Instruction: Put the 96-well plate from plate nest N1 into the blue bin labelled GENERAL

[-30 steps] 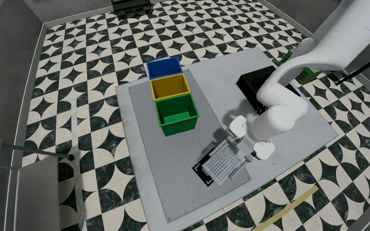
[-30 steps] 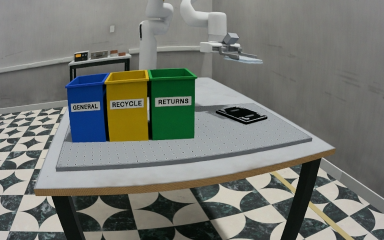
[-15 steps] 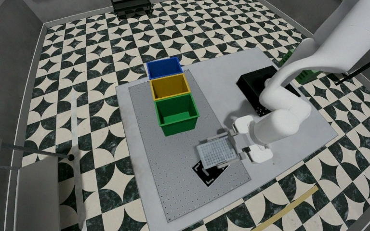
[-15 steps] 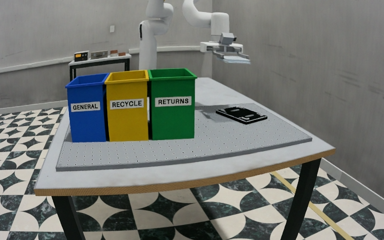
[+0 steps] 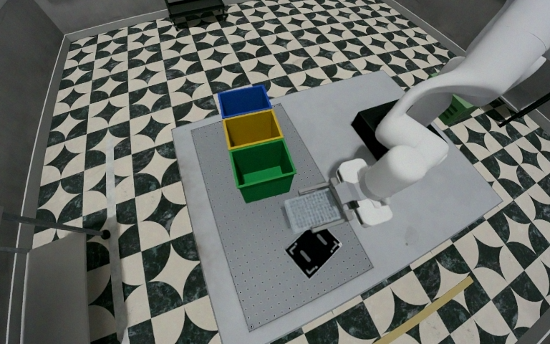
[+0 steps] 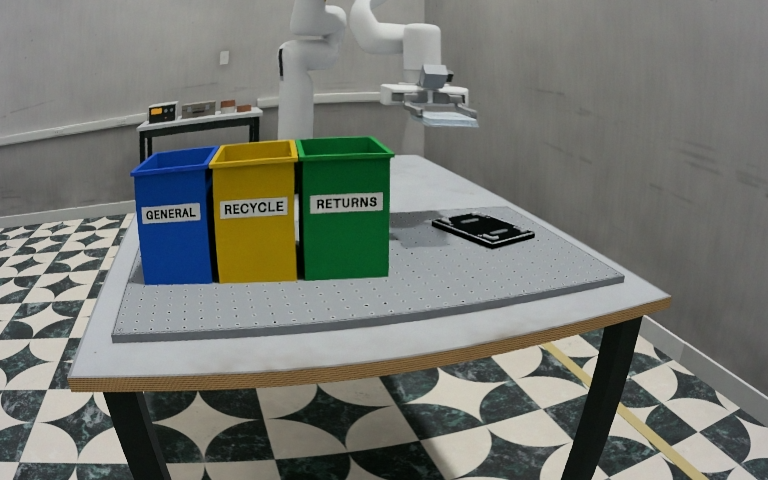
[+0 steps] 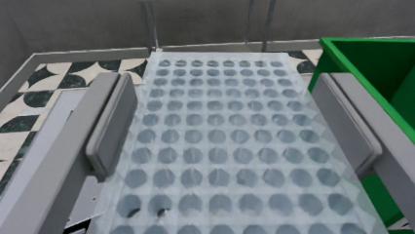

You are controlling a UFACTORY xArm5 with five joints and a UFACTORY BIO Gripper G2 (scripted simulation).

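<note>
My gripper is now 4 cm short of the blue general bin, 46 cm to the left of it and 13 cm above it. From my hand the other things lie so: green returns bin (7 cm ahead, 19 cm to the right, 13 cm below); clear 96-well plate (1 cm below); black plate nest N1 (1 cm behind, 9 cm to the left, 22 cm below).
</note>
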